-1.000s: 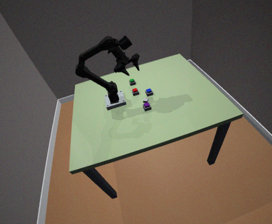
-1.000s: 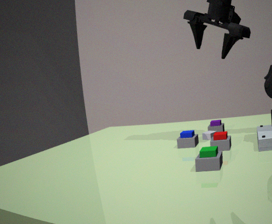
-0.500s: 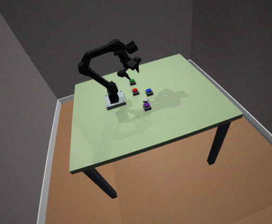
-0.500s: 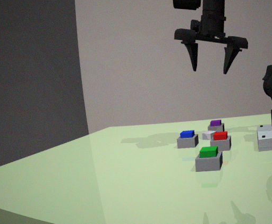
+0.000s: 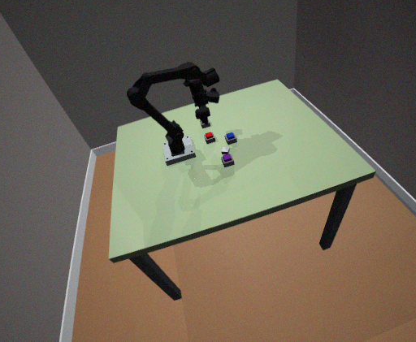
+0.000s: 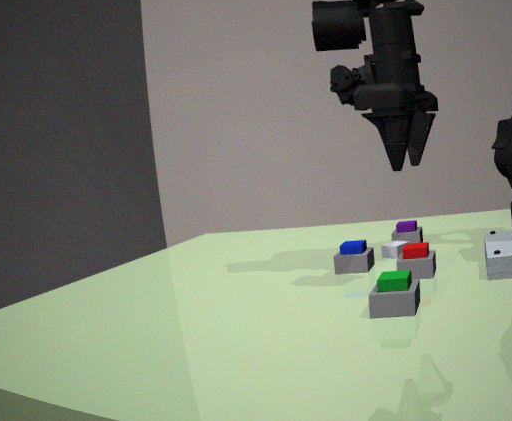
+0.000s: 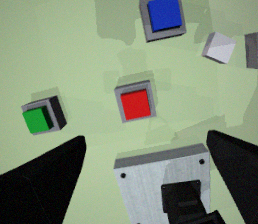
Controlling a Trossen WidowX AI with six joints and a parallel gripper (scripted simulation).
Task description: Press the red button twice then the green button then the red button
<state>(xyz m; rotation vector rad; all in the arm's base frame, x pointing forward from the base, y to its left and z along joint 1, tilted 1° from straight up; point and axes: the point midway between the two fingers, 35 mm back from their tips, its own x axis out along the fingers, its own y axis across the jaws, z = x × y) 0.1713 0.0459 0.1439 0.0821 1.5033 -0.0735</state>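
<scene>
The red button is 100 mm below my gripper tip and 10 mm to the left of it. From my gripper tip the other things lie so: green button (150 mm to the left, 100 mm below, 10 mm behind); then blue button (100 mm below, 100 mm ahead, 40 mm to the right); then small white block (130 mm below, 110 mm to the right, 50 mm ahead).
</scene>
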